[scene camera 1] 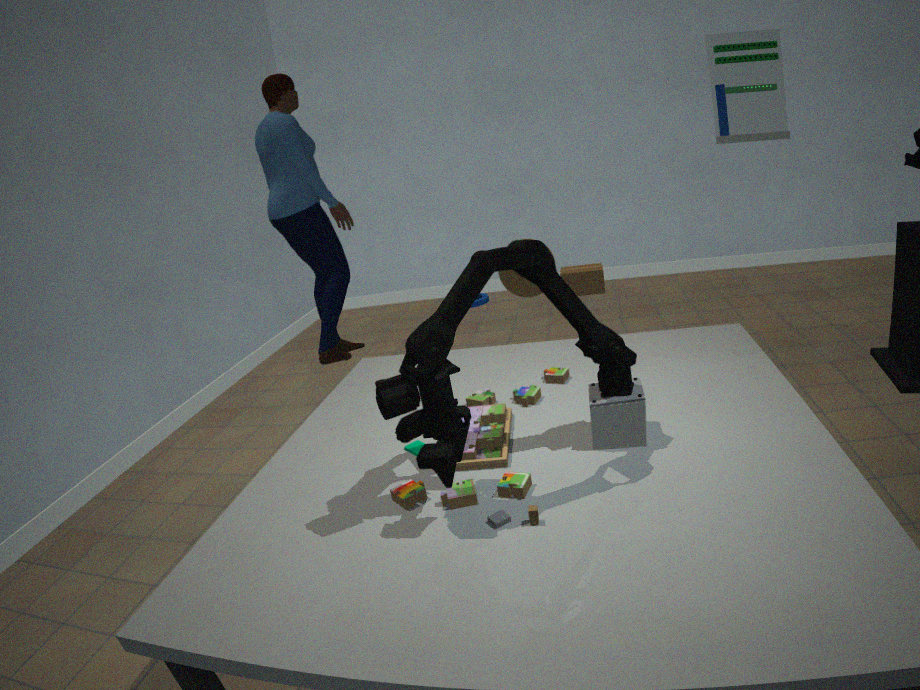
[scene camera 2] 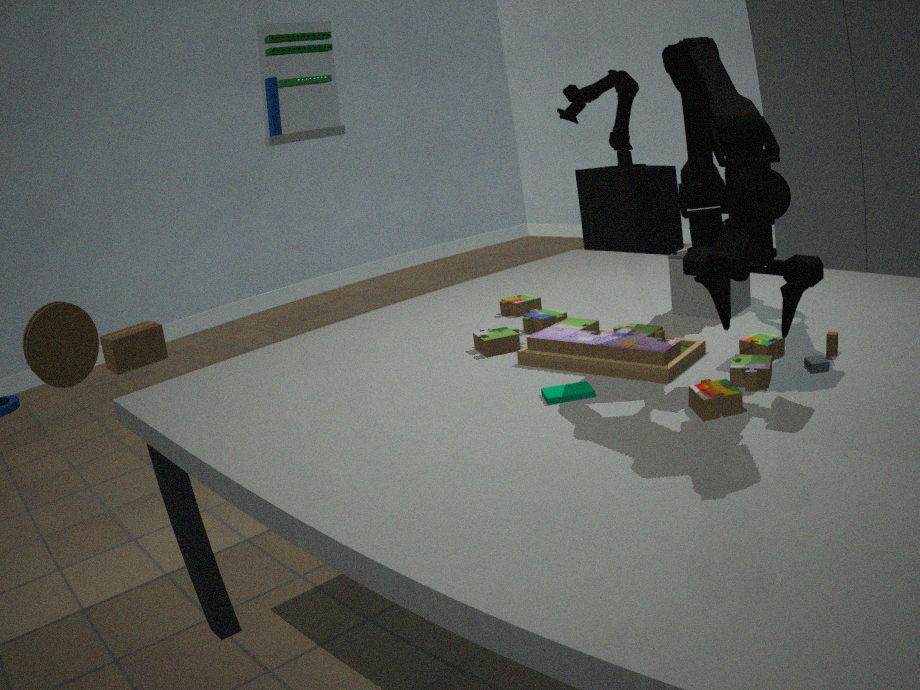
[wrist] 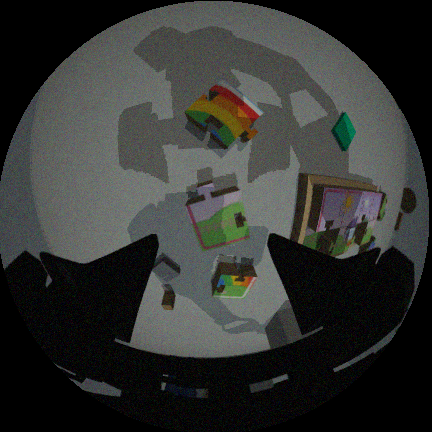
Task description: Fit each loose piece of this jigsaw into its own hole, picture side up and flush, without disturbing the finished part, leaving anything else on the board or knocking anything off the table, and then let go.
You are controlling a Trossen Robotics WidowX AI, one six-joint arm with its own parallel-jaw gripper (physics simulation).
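My gripper is open and empty, above the table near the loose pieces at the board's near end. In the wrist view a lilac and green piece lies beyond the fingertips, picture side up. A rainbow piece lies farther out. A green-orange piece lies between the fingers in the wrist view, below them on the table. Three more loose pieces lie beyond the board's far end. The wooden board holds the finished part.
A flat green block lies beside the board. A small grey block and a small brown block stand near the green-orange piece. The arm's grey base stands on the table.
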